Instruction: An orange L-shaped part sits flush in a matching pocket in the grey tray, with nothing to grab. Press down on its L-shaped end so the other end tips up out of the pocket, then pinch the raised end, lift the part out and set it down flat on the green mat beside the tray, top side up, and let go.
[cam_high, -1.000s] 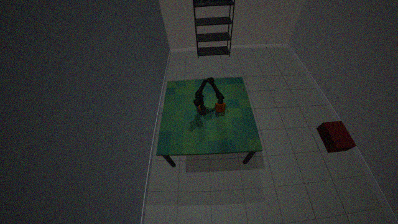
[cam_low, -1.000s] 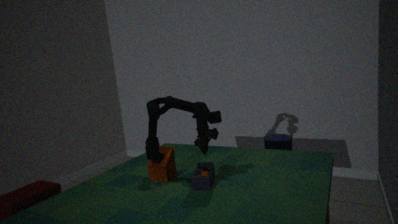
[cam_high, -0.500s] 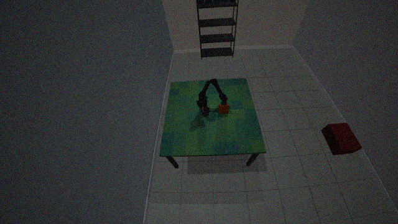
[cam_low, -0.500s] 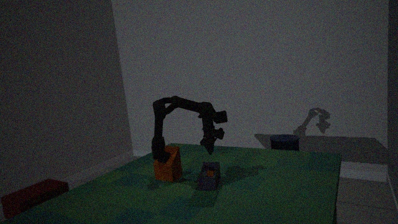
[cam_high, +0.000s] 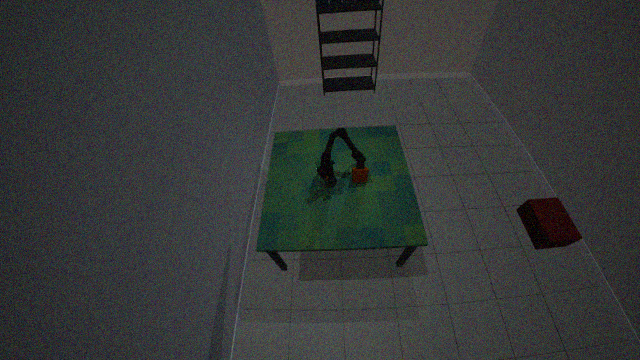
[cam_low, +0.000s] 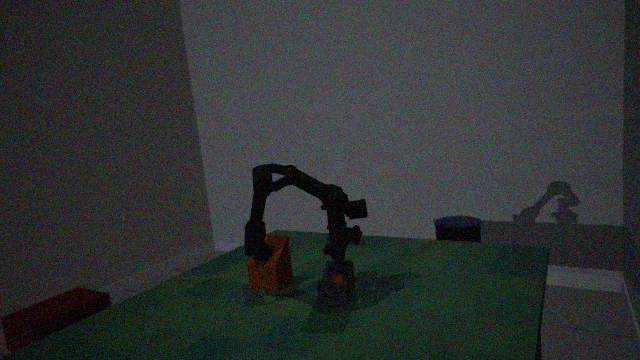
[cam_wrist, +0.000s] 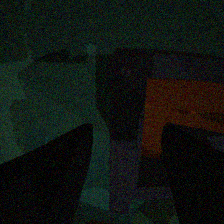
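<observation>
Right now the orange L-shaped part is 40 mm to the right of my gripper tip, 30 mm below it and 10 mm ahead of it.
</observation>
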